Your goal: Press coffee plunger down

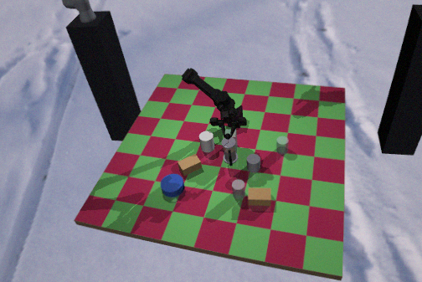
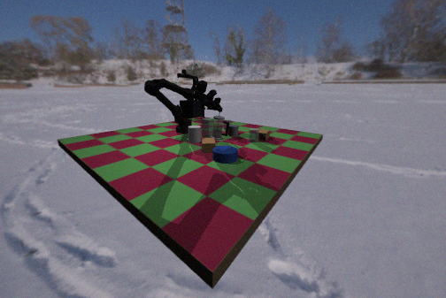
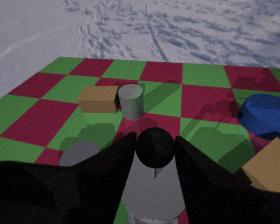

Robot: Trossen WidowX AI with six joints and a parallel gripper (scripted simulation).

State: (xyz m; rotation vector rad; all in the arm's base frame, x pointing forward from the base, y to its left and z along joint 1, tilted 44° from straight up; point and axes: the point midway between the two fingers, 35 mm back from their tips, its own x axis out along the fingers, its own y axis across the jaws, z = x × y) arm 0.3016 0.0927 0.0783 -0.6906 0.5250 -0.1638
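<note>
My gripper tip is now 10 cm above the coffee press. From my gripper tip the other things lie so: white cylinder (15 cm to the right, 15 cm below, 10 cm behind); then blue disc (27 cm to the right, 21 cm ahead, 17 cm below).
</note>
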